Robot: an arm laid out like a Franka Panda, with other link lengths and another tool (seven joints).
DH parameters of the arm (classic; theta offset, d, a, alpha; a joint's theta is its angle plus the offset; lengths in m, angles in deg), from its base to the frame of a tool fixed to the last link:
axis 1: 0 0.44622 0 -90
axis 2: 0 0 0 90
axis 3: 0 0.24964 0.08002 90
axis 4: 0 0 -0.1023 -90
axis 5: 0 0.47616 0 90
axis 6: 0 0 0.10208 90
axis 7: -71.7 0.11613 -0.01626 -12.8
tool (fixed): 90 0.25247 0 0
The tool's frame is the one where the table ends.
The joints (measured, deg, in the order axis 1, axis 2, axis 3, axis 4, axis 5, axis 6, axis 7), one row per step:
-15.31 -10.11 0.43 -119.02 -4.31 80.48 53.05
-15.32 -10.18 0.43 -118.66 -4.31 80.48 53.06
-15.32 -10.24 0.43 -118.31 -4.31 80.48 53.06
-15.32 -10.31 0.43 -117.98 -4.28 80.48 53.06
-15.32 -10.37 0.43 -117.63 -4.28 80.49 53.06
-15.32 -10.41 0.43 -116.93 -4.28 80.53 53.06
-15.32 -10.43 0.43 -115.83 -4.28 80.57 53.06
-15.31 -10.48 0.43 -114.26 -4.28 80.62 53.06
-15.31 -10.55 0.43 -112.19 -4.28 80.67 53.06
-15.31 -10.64 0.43 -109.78 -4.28 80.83 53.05
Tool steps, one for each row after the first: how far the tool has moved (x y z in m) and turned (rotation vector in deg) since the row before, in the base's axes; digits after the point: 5 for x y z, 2 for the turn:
0.00269 -0.00079 0.00310 -0.12 -0.41 -0.02
0.00262 -0.00069 0.00297 -0.11 -0.40 0.00
0.00252 -0.00047 0.00288 -0.08 -0.39 -0.01
0.00264 -0.00070 0.00300 -0.11 -0.41 0.00
0.00515 -0.00136 0.00540 -0.20 -0.75 0.00
0.00771 -0.00204 0.00830 -0.30 -1.12 0.00
0.01077 -0.00276 0.01231 -0.43 -1.61 0.02
0.01354 -0.00358 0.01677 -0.56 -2.12 0.01
0.01566 -0.00413 0.02025 -0.68 -2.57 0.02

